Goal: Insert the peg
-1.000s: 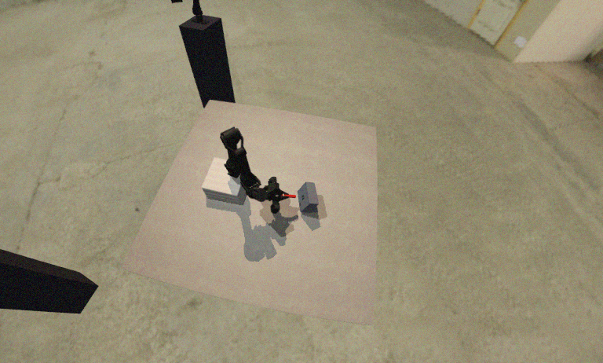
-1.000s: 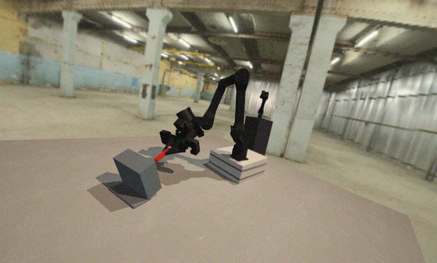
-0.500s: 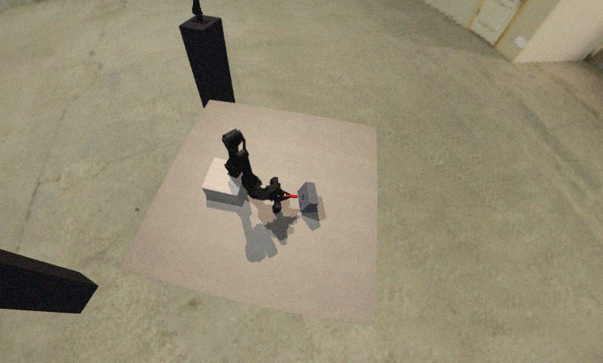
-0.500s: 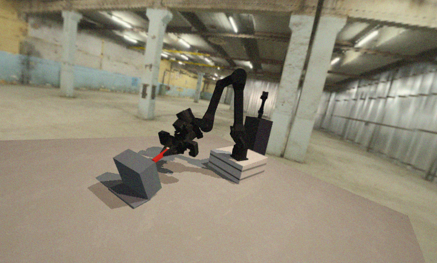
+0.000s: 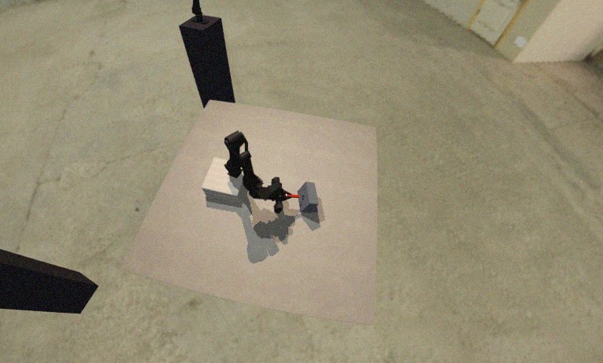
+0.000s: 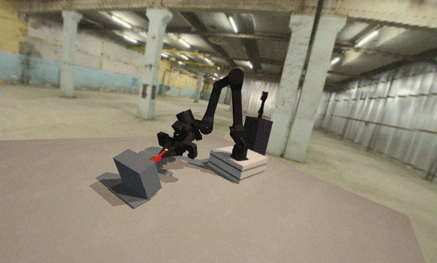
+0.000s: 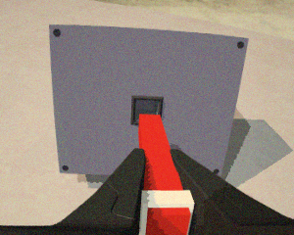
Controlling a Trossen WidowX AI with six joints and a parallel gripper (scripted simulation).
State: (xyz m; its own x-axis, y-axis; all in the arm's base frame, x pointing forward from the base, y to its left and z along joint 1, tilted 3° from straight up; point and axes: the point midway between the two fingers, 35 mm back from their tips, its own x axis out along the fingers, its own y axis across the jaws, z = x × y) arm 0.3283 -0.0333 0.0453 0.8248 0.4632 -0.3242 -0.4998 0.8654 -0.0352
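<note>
The grey sloped panel lies 8 cm ahead of my gripper tip, 4 cm to the left of it and 4 cm below it. Round my gripper tip: red square peg: 1 cm behind, 1 cm to the right, 1 cm above.
</note>
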